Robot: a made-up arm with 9 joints. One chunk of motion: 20 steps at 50 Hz.
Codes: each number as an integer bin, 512 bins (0 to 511) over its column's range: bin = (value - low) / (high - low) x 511, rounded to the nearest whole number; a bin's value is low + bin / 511 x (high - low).
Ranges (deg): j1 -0.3..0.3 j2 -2..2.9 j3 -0.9..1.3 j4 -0.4..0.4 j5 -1.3..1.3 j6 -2.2..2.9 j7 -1.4..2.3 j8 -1.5..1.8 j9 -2.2..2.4
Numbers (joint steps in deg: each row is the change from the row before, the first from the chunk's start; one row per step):
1: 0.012 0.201 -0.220 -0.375 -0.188 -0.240 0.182 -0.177 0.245
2: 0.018 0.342 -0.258 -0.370 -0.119 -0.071 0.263 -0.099 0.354
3: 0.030 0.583 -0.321 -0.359 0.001 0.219 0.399 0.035 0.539
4: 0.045 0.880 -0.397 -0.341 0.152 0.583 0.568 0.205 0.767
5: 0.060 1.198 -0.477 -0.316 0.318 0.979 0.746 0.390 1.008
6: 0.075 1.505 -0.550 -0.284 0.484 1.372 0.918 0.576 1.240
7: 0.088 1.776 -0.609 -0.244 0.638 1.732 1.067 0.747 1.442
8: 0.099 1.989 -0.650 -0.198 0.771 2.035 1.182 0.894 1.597
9: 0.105 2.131 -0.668 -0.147 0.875 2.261 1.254 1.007 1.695
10: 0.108 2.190 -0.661 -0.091 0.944 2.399 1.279 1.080 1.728
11: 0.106 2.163 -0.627 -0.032 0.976 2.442 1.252 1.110 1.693
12: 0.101 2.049 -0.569 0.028 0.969 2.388 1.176 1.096 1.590
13: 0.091 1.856 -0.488 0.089 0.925 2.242 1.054 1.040 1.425
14: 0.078 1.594 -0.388 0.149 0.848 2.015 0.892 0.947 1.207
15: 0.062 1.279 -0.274 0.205 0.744 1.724 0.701 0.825 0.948
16: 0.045 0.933 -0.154 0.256 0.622 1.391 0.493 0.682 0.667
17: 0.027 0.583 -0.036 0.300 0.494 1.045 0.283 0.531 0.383
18: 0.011 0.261 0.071 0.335 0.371 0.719 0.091 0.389 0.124
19: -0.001 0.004 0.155 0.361 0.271 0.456 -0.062 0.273 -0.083
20: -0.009 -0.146 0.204 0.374 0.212 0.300 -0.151 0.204 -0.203
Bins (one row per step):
1: 266 230 158 16 219 196 218 205 272
2: 271 244 149 19 232 213 230 217 284
3: 281 269 134 26 256 242 248 238 304
4: 294 300 117 38 285 279 272 264 330
5: 307 334 98 54 318 319 296 293 356
6: 319 366 81 74 351 358 320 321 382
7: 330 394 68 100 381 394 341 348 405
8: 340 416 58 129 407 424 357 371 422
9: 345 431 54 162 427 447 367 388 433
10: 347 437 56 197 441 461 370 400 436
11: 346 434 63 235 447 465 366 404 432
12: 342 422 77 273 446 460 356 402 421
13: 333 402 96 312 437 445 339 393 403
14: 322 375 119 351 422 422 317 379 378
15: 308 342 145 386 402 393 290 360 350
16: 294 306 173 419 378 360 261 338 318
17: 278 269 201 447 353 325 232 314 287
18: 265 236 226 469 328 292 206 293 258
19: 255 209 245 486 309 266 185 275 235
20: 248 193 256 494 297 250 172 264 222

